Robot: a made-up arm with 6 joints.
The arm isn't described. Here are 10 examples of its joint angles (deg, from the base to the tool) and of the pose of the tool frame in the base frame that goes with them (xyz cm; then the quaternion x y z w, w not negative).
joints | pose
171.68 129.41 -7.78 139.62 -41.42 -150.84 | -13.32 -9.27 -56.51 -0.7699 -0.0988 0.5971 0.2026
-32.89 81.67 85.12 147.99 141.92 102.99 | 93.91 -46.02 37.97 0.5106 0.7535 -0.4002 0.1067
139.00 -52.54 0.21 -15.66 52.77 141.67 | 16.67 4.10 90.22 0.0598 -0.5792 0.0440 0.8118
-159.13 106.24 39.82 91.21 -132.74 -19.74 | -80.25 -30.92 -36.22 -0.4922 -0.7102 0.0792 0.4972
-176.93 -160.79 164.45 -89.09 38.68 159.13 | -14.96 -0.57 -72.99 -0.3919 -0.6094 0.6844 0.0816
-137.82 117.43 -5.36 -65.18 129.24 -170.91 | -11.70 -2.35 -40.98 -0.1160 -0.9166 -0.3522 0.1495
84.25 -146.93 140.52 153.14 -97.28 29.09 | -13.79 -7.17 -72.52 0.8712 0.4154 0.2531 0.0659
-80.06 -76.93 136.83 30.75 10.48 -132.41 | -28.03 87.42 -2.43 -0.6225 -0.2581 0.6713 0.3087
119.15 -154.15 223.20 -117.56 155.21 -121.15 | -19.50 21.13 -27.29 -0.9098 0.3252 0.1871 0.1777
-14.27 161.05 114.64 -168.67 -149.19 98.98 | 52.31 1.44 -70.82 0.3448 -0.5750 0.5174 0.5318
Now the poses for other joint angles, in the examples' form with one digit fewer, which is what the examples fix.
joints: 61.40 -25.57 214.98 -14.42 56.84 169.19
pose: -12.3 -52.0 26.7 0.814 0.282 -0.474 0.184
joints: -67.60 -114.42 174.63 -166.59 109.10 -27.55
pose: -0.9 39.3 -51.9 0.131 0.242 0.854 0.442
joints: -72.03 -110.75 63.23 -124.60 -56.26 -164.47
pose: -22.9 97.6 17.1 0.587 0.489 0.168 0.623
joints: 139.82 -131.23 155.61 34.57 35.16 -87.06
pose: 22.0 -2.9 -62.5 -0.197 0.600 0.714 0.303
